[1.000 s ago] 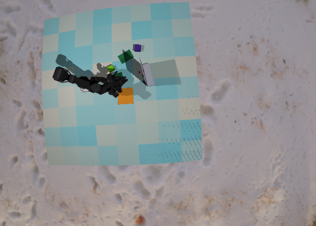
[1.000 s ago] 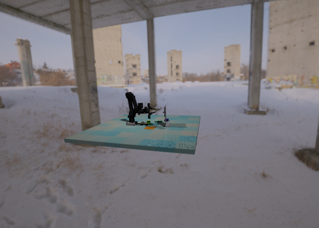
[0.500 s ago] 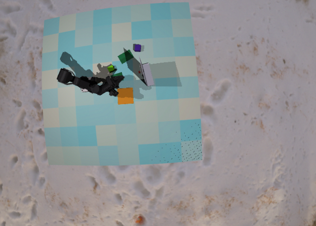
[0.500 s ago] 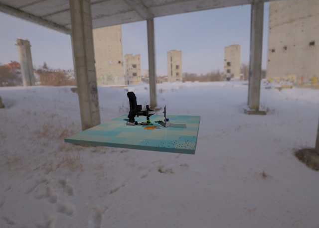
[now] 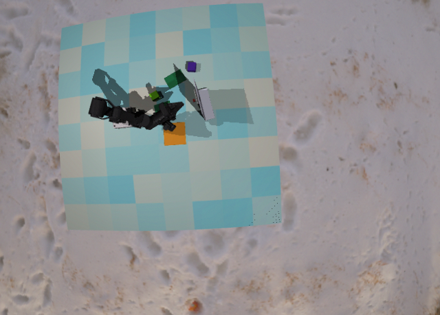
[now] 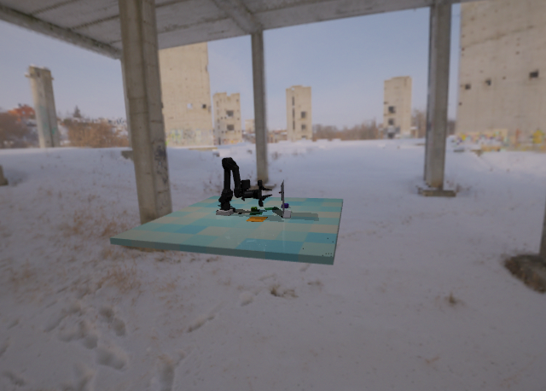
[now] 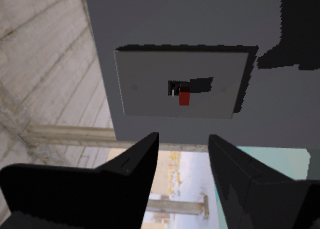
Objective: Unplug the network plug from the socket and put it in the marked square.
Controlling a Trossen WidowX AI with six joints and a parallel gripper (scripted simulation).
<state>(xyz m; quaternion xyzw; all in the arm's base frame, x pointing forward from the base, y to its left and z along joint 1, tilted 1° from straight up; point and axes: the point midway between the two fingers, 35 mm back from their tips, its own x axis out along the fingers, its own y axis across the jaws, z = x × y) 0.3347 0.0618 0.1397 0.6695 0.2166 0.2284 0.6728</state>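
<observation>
Now: gripper tip 60 mm short of the network plug and 20 mm to the right of it. From my gripper tip the other things lie so: orange marked square 60 mm behind, 140 mm to the right, 170 mm below; then upright panel 80 mm ahead, 30 mm to the left, 60 mm below.
</observation>
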